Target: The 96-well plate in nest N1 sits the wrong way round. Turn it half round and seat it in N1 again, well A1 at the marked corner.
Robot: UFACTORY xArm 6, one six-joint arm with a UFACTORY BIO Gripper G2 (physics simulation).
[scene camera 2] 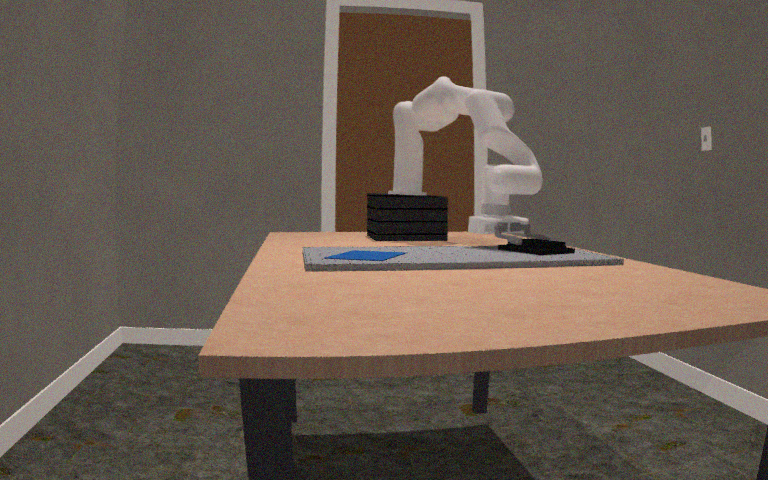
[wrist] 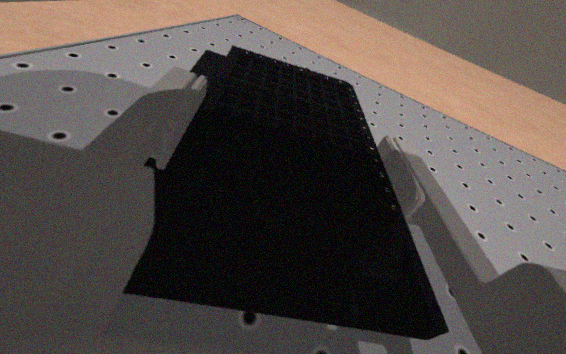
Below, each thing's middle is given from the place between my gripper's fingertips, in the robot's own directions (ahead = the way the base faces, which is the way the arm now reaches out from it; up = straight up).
Right now the black 96-well plate (wrist: 277, 152) is 10 mm ahead of my hand and 10 mm below it. The rest, counted from my hand: flat black piece (wrist: 219, 269) (10 mm ahead, 20 mm below).
